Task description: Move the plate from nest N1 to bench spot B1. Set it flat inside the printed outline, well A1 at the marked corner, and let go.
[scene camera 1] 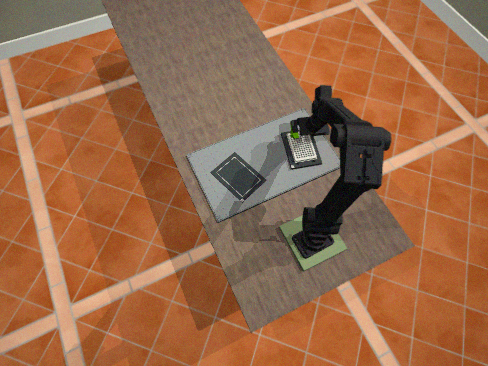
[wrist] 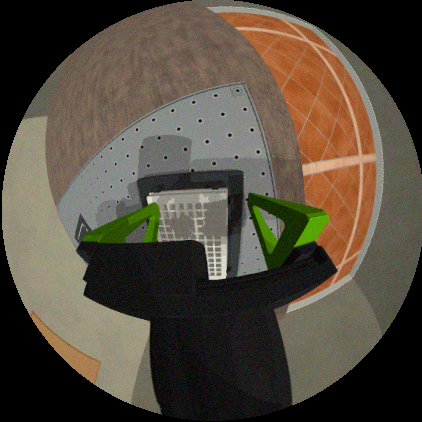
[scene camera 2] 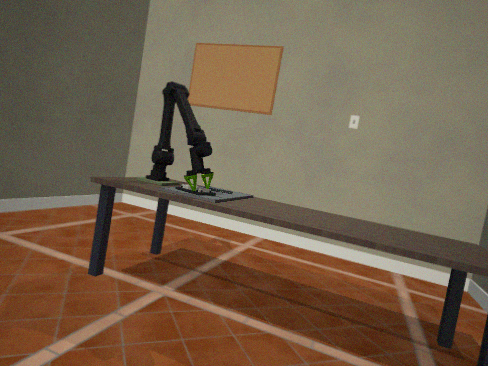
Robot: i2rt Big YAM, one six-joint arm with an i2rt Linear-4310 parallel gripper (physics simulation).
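Places are measured from the arm's base along level axes (x ahead, y left, z up), in centimetres.
Where they show: gripper, between the fingertips: (scene camera 1: pixel 302 134) (wrist: pixel 202 202) (scene camera 2: pixel 201 190); arm's base, origin of its link: (scene camera 1: pixel 312 240) (scene camera 2: pixel 157 179).
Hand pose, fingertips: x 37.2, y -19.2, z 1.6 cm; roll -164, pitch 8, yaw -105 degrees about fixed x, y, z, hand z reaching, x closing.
Things, the pixels of their centre, and the offset from my fingertips. "pt": a spot on its surface instead. Level surfaces: height alone.
- white well plate, middle of its body: (wrist: pixel 191 242) (scene camera 1: pixel 301 146) (scene camera 2: pixel 196 188) dx -4.4, dy +3.2, dz -0.1 cm
- Bench spot B1, a spot on its surface: (scene camera 1: pixel 238 176) pt dx -4.0, dy +30.2, dz -1.8 cm
- grey perforated board, middle of its body: (wrist: pixel 120 238) (scene camera 1: pixel 264 160) (scene camera 2: pixel 211 193) dx -2.2, dy +18.0, dz -2.6 cm
- long brown table, height of its surface: dz -3.3 cm
A white well plate (scene camera 1: pixel 303 149) (wrist: pixel 192 220) lies in the dark nest N1 (scene camera 1: pixel 287 150) (wrist: pixel 236 210). My gripper (scene camera 1: pixel 304 135) (scene camera 2: pixel 200 189) (wrist: pixel 202 202) is open and empty, low over the plate. In the wrist view the left green finger overlaps the plate's left edge, and the right finger stands to the right of the plate and nest. The gripper body hides the near part of the plate. Bench spot B1 (scene camera 1: pixel 238 176) is a dark pad with a thin white outline and a small mark at its lower corner; part of it shows in the wrist view (wrist: pixel 81 229).
N1 and B1 are on a grey perforated board (scene camera 1: pixel 207 159) (wrist: pixel 207 141) on a long brown table (scene camera 1: pixel 190 65) (scene camera 2: pixel 320 220). The arm stands on a green base plate (scene camera 1: pixel 311 261). The table's edge runs close beyond the board on the N1 side.
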